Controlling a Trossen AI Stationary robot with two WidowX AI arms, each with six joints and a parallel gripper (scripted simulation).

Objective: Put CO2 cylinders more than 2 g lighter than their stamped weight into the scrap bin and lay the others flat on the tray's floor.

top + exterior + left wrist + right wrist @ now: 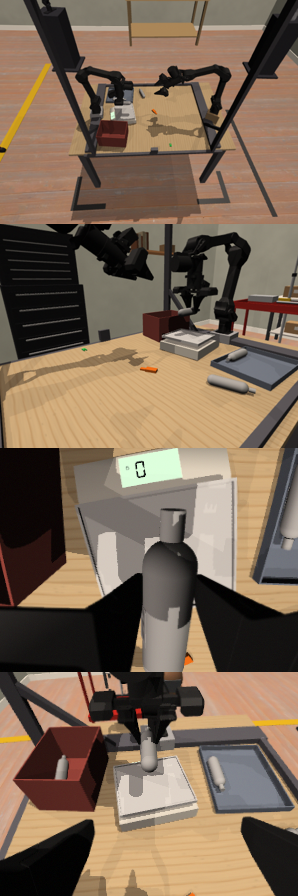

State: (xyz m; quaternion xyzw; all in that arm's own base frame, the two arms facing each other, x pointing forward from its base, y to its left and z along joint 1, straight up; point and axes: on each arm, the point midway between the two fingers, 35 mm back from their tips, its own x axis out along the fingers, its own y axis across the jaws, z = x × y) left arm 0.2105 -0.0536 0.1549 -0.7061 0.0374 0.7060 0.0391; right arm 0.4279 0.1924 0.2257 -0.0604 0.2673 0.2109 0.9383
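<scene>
Right now the red scrap bin is 210 mm behind my left hand, 160 mm below it and 40 mm to the left of it. The rest, counted from my left hand: grey tray 250 mm ahead, 190 mm below, 50 mm to the left; then small orange piece 270 mm to the right, 190 mm below, 60 mm ahead; then small green piece 390 mm to the right, 260 mm behind, 190 mm below.
</scene>
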